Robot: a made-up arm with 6 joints. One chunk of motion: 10 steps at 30 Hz.
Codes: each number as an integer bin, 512 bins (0 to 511) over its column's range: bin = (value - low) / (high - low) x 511, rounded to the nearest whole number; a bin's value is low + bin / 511 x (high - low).
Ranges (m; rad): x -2..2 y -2..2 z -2..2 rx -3.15..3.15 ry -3.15..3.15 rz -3.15..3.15
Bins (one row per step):
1: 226 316 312 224 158 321
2: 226 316 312 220 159 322
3: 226 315 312 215 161 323
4: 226 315 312 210 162 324
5: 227 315 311 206 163 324
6: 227 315 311 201 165 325
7: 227 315 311 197 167 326
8: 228 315 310 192 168 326
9: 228 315 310 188 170 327
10: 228 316 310 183 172 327
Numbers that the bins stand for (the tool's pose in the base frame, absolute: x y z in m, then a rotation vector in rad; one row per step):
1: -0.2309 0.4736 0.4423 -0.3884 -1.2021 0.8075
2: -0.2309 0.4736 0.4423 -0.4377 -1.1897 0.8199
3: -0.2309 0.4658 0.4423 -0.4993 -1.1651 0.8322
4: -0.2309 0.4658 0.4423 -0.5610 -1.1527 0.8445
5: -0.2231 0.4658 0.4344 -0.6103 -1.1404 0.8445
6: -0.2231 0.4658 0.4344 -0.6719 -1.1158 0.8568
7: -0.2231 0.4658 0.4344 -0.7212 -1.0911 0.8692
8: -0.2153 0.4658 0.4266 -0.7829 -1.0788 0.8692
9: -0.2153 0.4658 0.4266 -0.8322 -1.0541 0.8815
10: -0.2153 0.4736 0.4266 -0.8938 -1.0295 0.8815

